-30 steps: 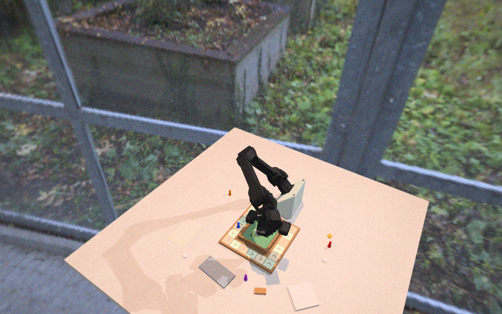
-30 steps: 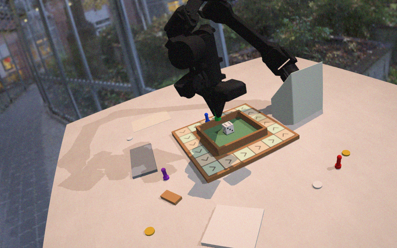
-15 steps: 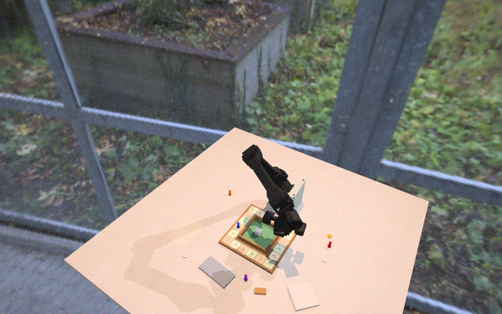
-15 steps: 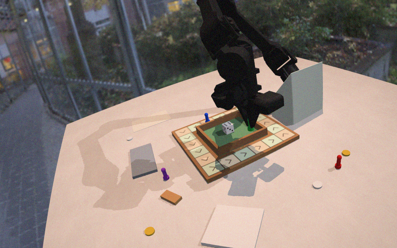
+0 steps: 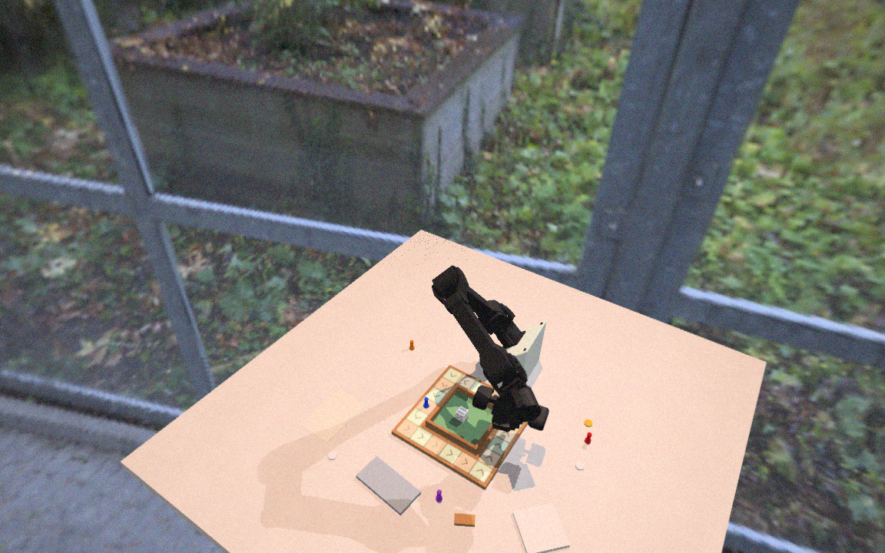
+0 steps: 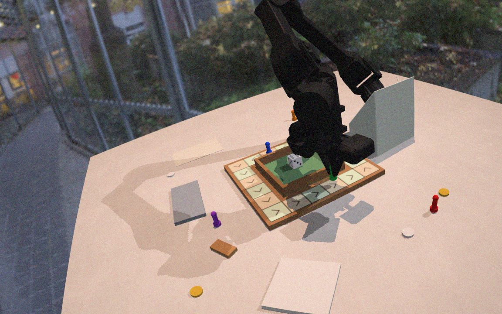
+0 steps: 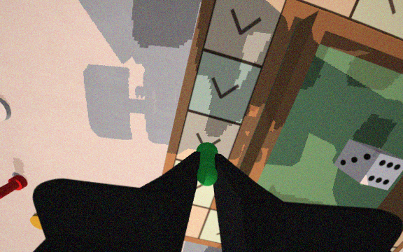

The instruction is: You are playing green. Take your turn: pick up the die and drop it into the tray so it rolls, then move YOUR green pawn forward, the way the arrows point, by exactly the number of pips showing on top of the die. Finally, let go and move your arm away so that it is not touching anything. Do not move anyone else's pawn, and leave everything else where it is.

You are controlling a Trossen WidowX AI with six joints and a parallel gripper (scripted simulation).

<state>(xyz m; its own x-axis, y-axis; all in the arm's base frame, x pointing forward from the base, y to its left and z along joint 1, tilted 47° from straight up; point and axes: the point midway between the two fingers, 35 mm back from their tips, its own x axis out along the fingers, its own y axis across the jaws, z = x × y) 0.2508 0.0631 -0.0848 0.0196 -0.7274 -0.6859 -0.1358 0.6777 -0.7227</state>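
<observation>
My gripper tip is now 11 cm to the left of the green tray, 3 cm above it and 2 cm short of it. The rest, counted from my gripper tip: blue pawn (23 cm to the right, 4 cm ahead, 1 cm below); white die (13 cm to the right, 2 cm ahead, 1 cm below); green pawn (1 cm above).
</observation>
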